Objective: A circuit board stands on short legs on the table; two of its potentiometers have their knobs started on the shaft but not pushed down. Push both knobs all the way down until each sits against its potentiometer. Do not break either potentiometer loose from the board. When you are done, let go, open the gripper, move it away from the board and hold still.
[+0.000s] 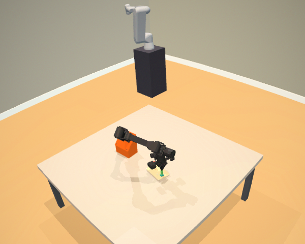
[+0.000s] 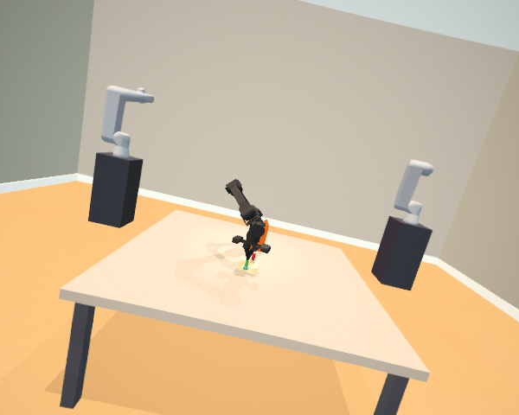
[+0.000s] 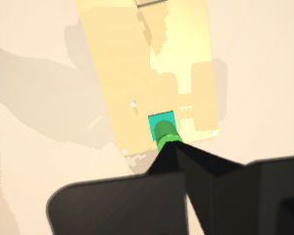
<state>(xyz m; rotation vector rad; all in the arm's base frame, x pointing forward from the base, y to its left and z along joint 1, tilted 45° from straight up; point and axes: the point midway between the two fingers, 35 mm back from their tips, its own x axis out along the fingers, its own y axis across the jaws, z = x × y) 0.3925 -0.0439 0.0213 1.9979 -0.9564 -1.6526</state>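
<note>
The green knob lies 1 cm below my gripper tip. Also, from my gripper tip: red knob 10 cm behind, 3 cm to the left, 1 cm below.
</note>
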